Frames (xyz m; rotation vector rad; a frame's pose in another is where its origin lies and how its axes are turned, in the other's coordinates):
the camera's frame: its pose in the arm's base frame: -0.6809 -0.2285 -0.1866 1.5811 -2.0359 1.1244
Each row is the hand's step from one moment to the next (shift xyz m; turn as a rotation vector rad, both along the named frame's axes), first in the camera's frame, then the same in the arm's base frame.
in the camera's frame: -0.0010 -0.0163 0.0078 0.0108 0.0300 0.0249
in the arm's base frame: 0.0169 -0.0064 0.0006 -0.0262 -0.0235 -0.0200
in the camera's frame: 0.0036 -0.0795 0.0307 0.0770 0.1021 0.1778
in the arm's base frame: 0.0783 -0.0311 0.0132 -0.0834 -0.1760 -0.1002
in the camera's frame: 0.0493 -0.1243 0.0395 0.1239 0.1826 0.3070
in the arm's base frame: 0.1062 -0.0713 0.0554 -0.1468 -0.2974 -0.1814
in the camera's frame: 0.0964 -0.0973 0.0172 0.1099 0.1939 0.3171
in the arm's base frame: 0.0612 -0.0839 0.0909 -0.1506 -0.2948 -0.2016
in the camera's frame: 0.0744 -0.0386 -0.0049 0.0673 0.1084 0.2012
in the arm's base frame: 0.0099 -0.0485 0.0678 -0.0812 -0.1865 -0.1240
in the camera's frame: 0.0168 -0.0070 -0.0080 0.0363 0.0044 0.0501
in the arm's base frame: -0.0007 -0.0057 0.0190 -0.0059 -0.0611 -0.0091
